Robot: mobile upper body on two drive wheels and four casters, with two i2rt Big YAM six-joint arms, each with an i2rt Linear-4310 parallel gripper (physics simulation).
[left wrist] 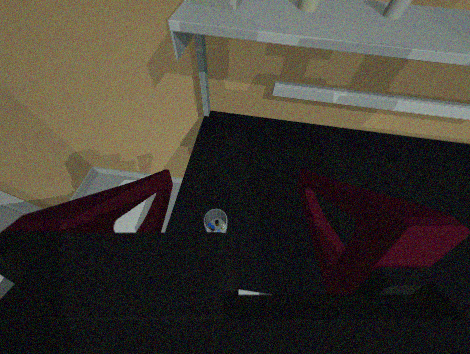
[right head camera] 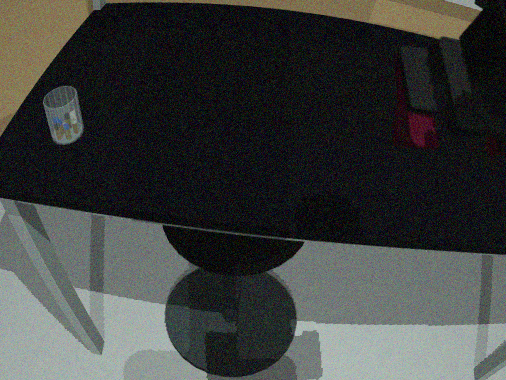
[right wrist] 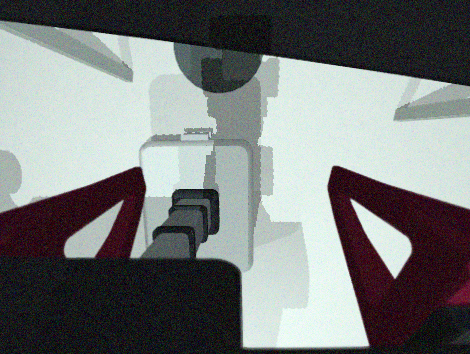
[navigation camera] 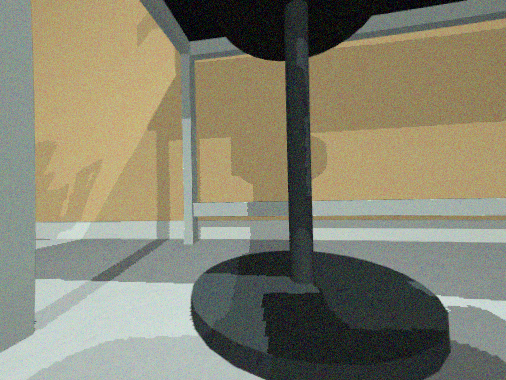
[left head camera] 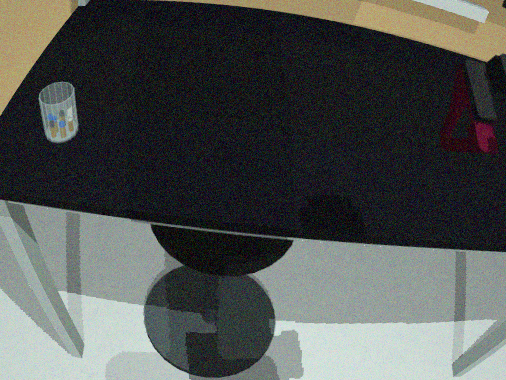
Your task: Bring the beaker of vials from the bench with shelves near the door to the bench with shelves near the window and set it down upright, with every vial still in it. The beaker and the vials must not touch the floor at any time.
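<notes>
A clear beaker (left head camera: 59, 112) (right head camera: 64, 116) (left wrist: 216, 221) stands upright near the left end of a black bench top (left head camera: 225, 125) (right head camera: 225, 125) (left wrist: 260, 150). Several small vials (left head camera: 61, 125) (right head camera: 66, 127) with blue, white and dark caps are inside it. In the left wrist view my left gripper (left wrist: 234, 176) is open above the bench, with the beaker beyond its body and between the fingers in the picture. The beaker's lower part is hidden there. My right gripper (right wrist: 236, 176) (right head camera: 457, 142) is open and empty; one finger shows at the right of the left head camera view. The window bench cannot be identified.
A stool's black seat (left head camera: 220, 255) (right head camera: 235, 255) is partly under the bench's front edge; its round base (left head camera: 240, 320) (right head camera: 260, 320) (right wrist: 240, 75) (navigation camera: 230, 300) stands on the floor. A grey shelf (left wrist: 320, 37) runs above the bench. A grey bench leg (navigation camera: 188, 150) stands behind the stool's post (navigation camera: 298, 125).
</notes>
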